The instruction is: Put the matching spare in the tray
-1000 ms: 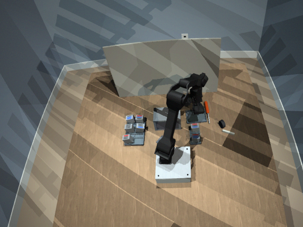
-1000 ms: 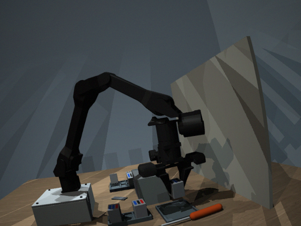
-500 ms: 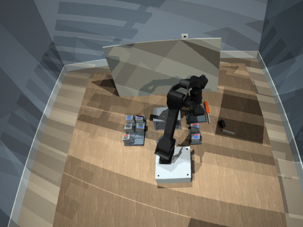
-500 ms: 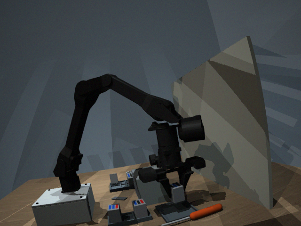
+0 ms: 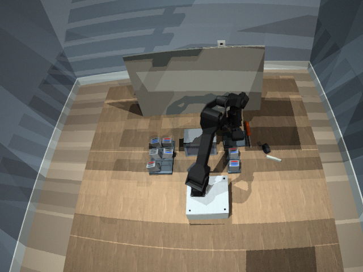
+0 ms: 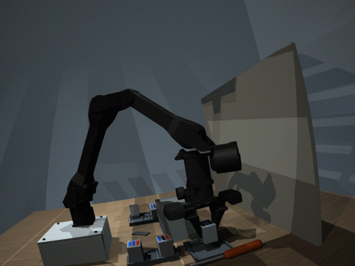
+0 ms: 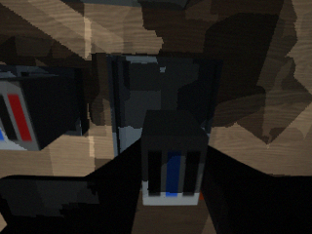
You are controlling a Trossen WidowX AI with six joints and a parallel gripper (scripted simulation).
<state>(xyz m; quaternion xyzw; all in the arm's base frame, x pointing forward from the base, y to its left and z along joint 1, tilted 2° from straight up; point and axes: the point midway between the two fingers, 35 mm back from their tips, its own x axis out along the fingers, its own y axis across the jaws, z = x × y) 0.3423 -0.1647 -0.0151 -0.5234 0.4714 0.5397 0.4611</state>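
Right now my gripper tip is 30 mm above the dark tray. The rest, counted from my gripper tip: rack 150 mm behind, 10 mm to the left, 30 mm below; black roll 80 mm behind, 160 mm to the right, 10 mm below; grey mounted unit 60 mm behind, 190 mm to the left, 10 mm above.
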